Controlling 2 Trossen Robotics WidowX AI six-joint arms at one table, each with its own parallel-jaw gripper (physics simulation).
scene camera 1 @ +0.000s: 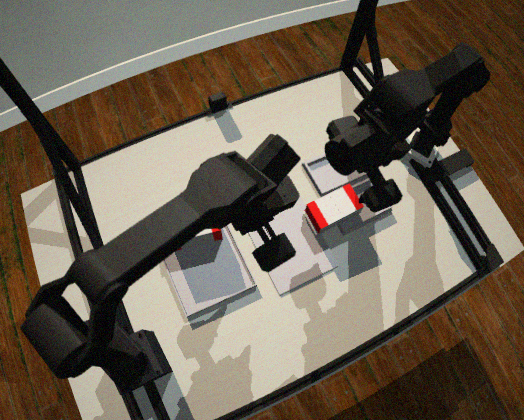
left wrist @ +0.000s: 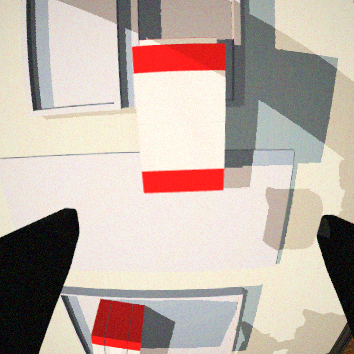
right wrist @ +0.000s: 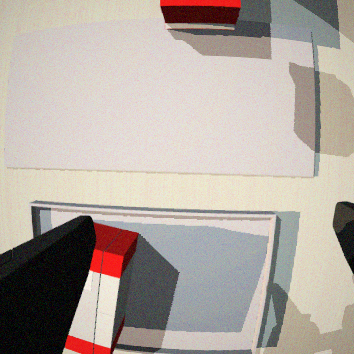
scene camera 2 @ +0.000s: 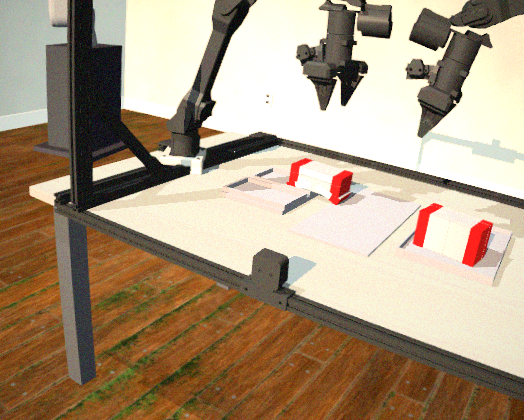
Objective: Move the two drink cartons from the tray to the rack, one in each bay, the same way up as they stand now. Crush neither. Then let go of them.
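Seen in the pictures: left gripper, fingertip midpoint: [scene camera 1: 350,182] [left wrist: 203,225] [scene camera 2: 333,108]; right gripper, fingertip midpoint: [scene camera 1: 260,225] [right wrist: 218,222] [scene camera 2: 423,133]; left arm's base, origin of the base link: [scene camera 1: 421,144] [scene camera 2: 183,153]; right arm's base, origin of the base link: [scene camera 1: 131,362].
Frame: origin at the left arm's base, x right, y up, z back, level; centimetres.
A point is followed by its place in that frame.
Observation:
One red-and-white carton [scene camera 1: 334,207] {x 12.5, y 2.9, z -33.1 cm} [scene camera 2: 320,180] {x 16.1, y 1.3, z -31.9 cm} [left wrist: 181,120] {x 12.4, y 3.0, z -32.4 cm} [right wrist: 200,12] {x 15.5, y 1.3, z -37.7 cm} is at one bay of the two-bay rack [scene camera 1: 312,179] {x 21.0, y -2.1, z -27.0 cm} [scene camera 2: 257,201] {x 22.0, y -2.5, z -18.8 cm} [left wrist: 121,65] {x 14.7, y -2.6, z -25.9 cm}, its near end reaching past the rim toward the flat board. The other bay is empty. A second carton [scene camera 1: 216,234] {x 31.9, y 1.6, z -53.3 cm} [scene camera 2: 452,235] {x 40.4, y 1.4, z -53.5 cm} [left wrist: 117,322] {x 33.5, y 1.0, z -50.2 cm} [right wrist: 107,300] {x 34.6, y 3.8, z -55.3 cm} stands in the tray [scene camera 1: 222,303] {x 22.7, y -2.7, z -64.7 cm} [scene camera 2: 445,267] {x 44.9, y -2.8, z -51.8 cm} [left wrist: 155,291] {x 28.2, y -3.2, z -51.1 cm} [right wrist: 150,208] {x 28.7, y -2.9, z -50.8 cm}, partly hidden by the right arm in scene camera 1. My left gripper [scene camera 2: 334,107] {x 12.4, y 16.4, z -33.2 cm} [left wrist: 203,225] {x 12.4, y 16.4, z -33.2 cm} is open and empty, above the racked carton. My right gripper [right wrist: 218,222] {x 22.6, y 15.2, z -50.4 cm} is open and empty, high above the tray side.
A thin flat board [scene camera 1: 285,280] {x 13.3, y -3.2, z -52.6 cm} [scene camera 2: 355,225] {x 28.6, y -3.2, z -38.3 cm} [left wrist: 110,215] {x 25.6, y -3.2, z -38.4 cm} [right wrist: 165,100] {x 22.1, y -3.2, z -42.4 cm} lies between the rack and the tray. A small black block [scene camera 1: 218,101] {x 53.8, y 1.2, z -22.2 cm} [scene camera 2: 270,267] {x 56.2, y 0.5, z -21.3 cm} is fixed to the table's edge rail. Dark frame posts rise at the table's corners. The two arms reach in from opposite sides.

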